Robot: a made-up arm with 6 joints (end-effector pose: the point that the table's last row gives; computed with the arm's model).
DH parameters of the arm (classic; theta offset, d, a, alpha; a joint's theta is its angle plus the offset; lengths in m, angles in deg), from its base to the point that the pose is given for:
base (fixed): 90 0.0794 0 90
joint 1: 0 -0.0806 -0.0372 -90
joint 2: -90 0.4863 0.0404 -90
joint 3: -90 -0.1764 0.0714 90
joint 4: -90 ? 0.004 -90
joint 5: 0 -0.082 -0.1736 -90
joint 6: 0 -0.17 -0.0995 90
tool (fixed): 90 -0.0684 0 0
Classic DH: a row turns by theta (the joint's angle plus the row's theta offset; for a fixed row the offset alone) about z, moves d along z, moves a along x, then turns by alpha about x.
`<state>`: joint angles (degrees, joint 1 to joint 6).
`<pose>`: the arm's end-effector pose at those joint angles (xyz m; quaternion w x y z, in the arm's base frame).
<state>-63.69 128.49 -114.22 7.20 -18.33 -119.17</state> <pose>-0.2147 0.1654 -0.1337 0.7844 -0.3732 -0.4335 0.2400</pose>
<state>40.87 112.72 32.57 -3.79 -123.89 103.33</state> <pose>0.0625 -0.3763 0.5779 0.5423 0.8273 -0.1429 -0.0333</pose>
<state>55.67 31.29 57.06 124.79 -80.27 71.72</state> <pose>-0.0178 -0.6491 0.0943 0.7985 0.2143 -0.4840 0.2868</pose>
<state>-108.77 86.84 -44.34 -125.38 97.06 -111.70</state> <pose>-0.1456 0.2858 0.2998 0.8754 0.0498 -0.2562 0.4068</pose>
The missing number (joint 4, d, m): 0.3681
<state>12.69 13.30 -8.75 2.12 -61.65 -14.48</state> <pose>-0.2615 -0.0702 0.4139 0.9093 0.0176 0.0265 -0.4149</pose>
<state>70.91 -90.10 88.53 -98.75 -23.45 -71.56</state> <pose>-0.0911 -1.0258 0.0566 0.1837 -0.7049 -0.6702 0.1420</pose>
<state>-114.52 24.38 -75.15 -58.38 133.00 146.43</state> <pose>0.0907 0.2423 0.3048 0.0931 0.2418 -0.9659 0.0032</pose>
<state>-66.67 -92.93 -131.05 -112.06 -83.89 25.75</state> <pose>-0.2315 0.2400 0.0878 0.8187 0.0174 -0.5215 0.2399</pose>
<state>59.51 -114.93 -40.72 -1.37 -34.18 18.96</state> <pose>0.1461 -0.1628 0.2643 0.3336 -0.0075 0.0573 -0.9409</pose>
